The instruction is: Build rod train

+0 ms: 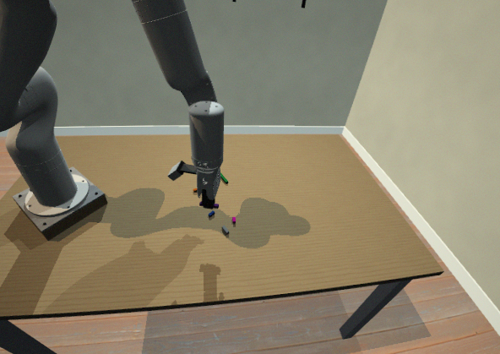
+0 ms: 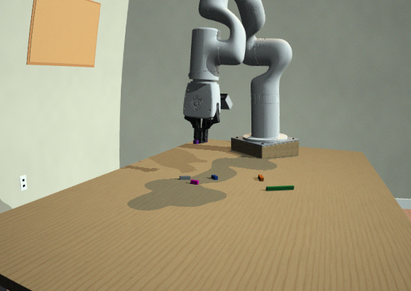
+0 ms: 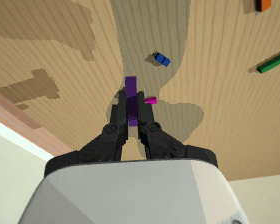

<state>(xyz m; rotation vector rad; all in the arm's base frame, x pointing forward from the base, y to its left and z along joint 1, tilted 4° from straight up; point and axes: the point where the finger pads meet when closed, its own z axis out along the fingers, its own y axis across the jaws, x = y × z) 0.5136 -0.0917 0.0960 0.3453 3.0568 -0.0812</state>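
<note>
My hand is 8 cm short of the magenta rod, 2 cm to the right of it and 12 cm above it. Round my hand: grey rod (5 cm ahead, 2 cm to the right, 12 cm below); orange rod (5 cm behind, 18 cm to the left, 12 cm below); purple rod (2 cm below).
</note>
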